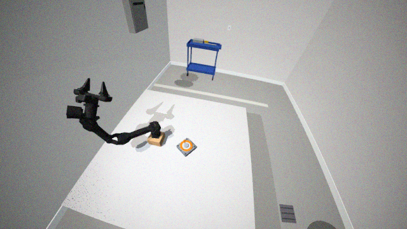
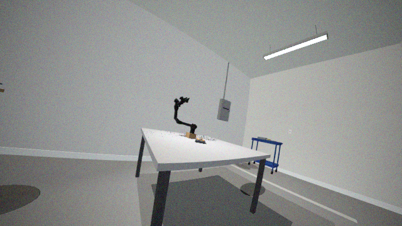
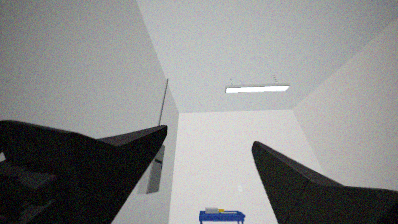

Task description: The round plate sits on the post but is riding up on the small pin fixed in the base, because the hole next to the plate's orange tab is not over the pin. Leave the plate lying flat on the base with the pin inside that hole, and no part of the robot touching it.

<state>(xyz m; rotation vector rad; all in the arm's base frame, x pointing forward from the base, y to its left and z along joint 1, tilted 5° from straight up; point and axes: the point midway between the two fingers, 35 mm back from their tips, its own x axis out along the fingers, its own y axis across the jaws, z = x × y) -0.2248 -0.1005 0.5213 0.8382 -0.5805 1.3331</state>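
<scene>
Now: the square grey base 49 cm ahead of my gripper tip, 2 cm to the right of it and 59 cm below it.
</scene>
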